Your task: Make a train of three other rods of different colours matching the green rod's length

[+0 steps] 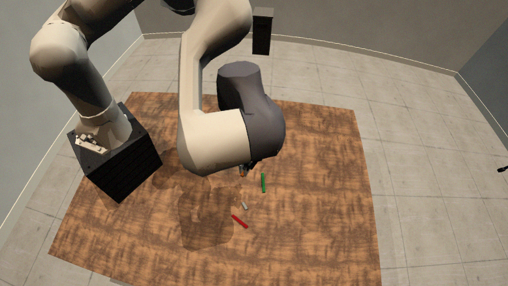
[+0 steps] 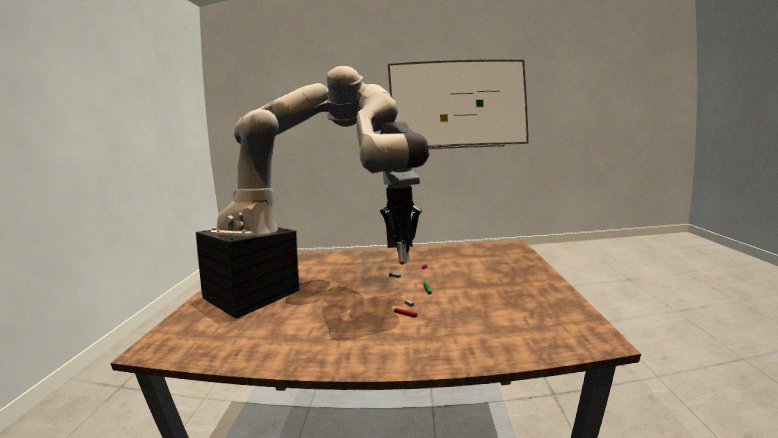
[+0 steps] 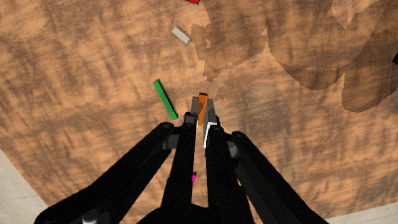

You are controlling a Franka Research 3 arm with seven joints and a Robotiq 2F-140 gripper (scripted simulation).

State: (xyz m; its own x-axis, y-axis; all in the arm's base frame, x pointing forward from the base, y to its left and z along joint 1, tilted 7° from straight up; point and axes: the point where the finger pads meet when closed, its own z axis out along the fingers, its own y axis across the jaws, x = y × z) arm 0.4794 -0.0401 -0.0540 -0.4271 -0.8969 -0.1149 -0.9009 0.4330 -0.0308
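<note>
My gripper is now 140 mm to the right of the blue rod, 130 mm above it and 50 mm past it. From my hand the other things lie so: green rod 130 mm below, 70 mm ahead; then red rod 150 mm to the right, 130 mm below, 10 mm behind; then orange rod 30 mm below.
</note>
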